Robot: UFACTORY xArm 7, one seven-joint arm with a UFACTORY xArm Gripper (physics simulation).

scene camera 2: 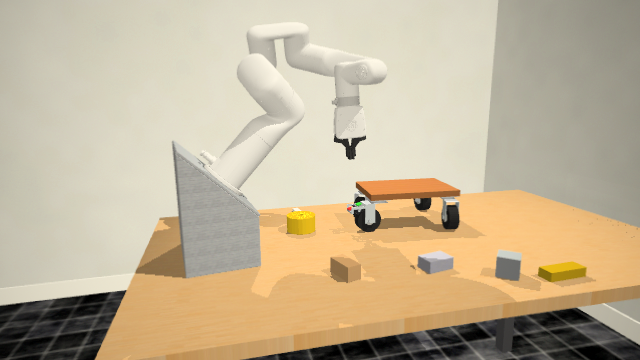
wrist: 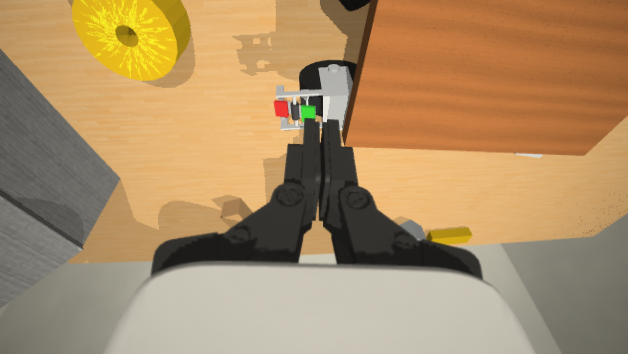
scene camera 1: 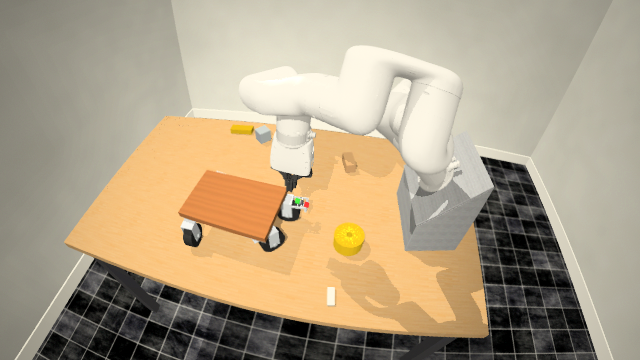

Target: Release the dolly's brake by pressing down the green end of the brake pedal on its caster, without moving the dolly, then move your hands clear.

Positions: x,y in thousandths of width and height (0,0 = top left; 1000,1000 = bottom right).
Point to a yellow cylinder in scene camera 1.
At 545,660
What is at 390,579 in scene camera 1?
A dolly.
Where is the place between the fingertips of the gripper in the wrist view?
507,403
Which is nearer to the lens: the dolly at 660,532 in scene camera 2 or the yellow bar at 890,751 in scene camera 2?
The yellow bar.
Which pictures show the gripper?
Scene camera 2, the wrist view and scene camera 1: all of them.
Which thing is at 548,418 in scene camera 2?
The gripper.
